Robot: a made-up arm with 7 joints.
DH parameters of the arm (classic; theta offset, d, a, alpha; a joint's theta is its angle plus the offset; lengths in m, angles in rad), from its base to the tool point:
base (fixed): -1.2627 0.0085 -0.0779 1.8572
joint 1: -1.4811 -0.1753 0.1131 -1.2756
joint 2: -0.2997 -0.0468 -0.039 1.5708
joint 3: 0 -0.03 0.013 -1.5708
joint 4: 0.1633 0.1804 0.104 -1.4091
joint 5: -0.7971 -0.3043 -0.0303 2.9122
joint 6: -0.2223 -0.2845 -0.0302 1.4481
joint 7: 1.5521 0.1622 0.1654 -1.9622
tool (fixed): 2.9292 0.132 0 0
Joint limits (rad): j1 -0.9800..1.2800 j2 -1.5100..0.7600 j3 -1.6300..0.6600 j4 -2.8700..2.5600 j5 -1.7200..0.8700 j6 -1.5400..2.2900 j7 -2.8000..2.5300
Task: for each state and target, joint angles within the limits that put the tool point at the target. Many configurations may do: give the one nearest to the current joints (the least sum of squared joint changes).
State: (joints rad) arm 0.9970 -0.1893 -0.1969 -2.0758 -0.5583 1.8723 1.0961
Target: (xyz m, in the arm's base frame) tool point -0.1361 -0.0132 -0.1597
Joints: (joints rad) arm 1.1356 0.1693 -0.2667 -1.6375 -0.1957 1.6967 1.3125
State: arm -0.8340 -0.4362 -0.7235 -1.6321 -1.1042 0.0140 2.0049
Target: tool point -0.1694 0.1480 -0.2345
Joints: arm -0.4024 -0.0906 -0.3054 -1.4574 -1.2568 0.0361 2.2728
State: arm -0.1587 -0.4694 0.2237 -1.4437 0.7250 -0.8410 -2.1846
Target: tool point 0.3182 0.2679 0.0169
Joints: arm -0.2128 -0.8666 0.3560 -1.8889 0.8700 -1.1646 -1.6195
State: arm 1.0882 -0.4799 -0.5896 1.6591 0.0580 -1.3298 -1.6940
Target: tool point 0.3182 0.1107 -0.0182
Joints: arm 1.2207 -0.3433 -0.7243 1.7297 0.3560 -1.5400 -2.1876
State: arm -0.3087 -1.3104 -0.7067 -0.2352 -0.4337 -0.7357 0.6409
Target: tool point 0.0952 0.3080 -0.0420
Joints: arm -0.1220 -1.2857 -0.2157 -0.1560 -0.8932 -0.4932 0.6648
